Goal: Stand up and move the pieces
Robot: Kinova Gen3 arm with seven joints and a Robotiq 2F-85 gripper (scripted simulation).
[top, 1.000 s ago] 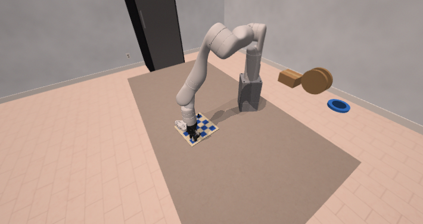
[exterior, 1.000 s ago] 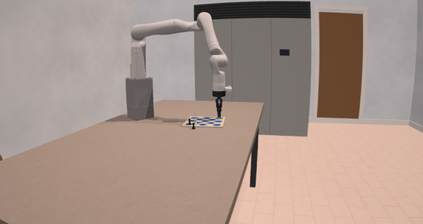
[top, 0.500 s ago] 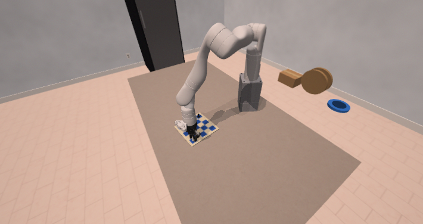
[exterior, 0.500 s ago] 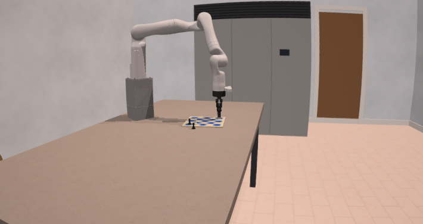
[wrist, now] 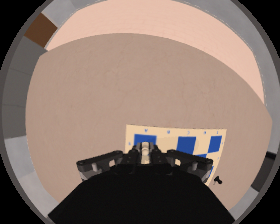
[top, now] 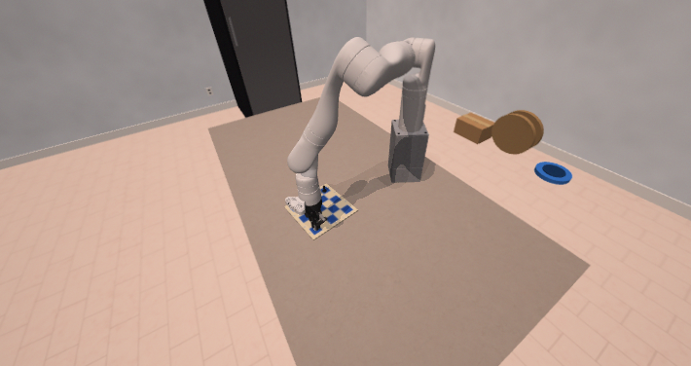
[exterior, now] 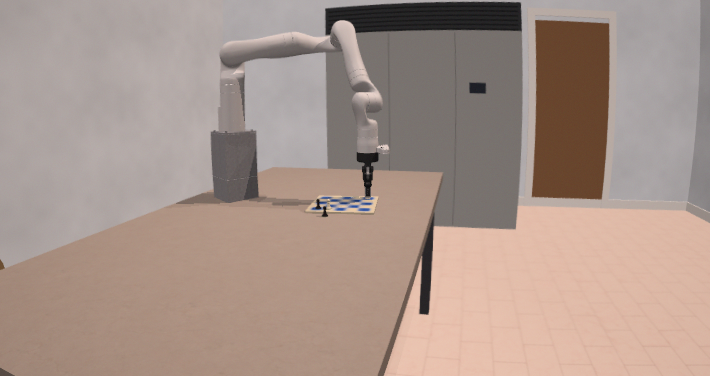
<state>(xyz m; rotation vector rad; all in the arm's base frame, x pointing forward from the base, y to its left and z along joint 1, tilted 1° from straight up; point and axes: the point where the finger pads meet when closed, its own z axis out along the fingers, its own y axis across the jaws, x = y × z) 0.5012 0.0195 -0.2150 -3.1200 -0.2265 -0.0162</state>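
Now: hand 70 mm past the cream chessboard, 80 mm to the left of it and 30 mm above it.
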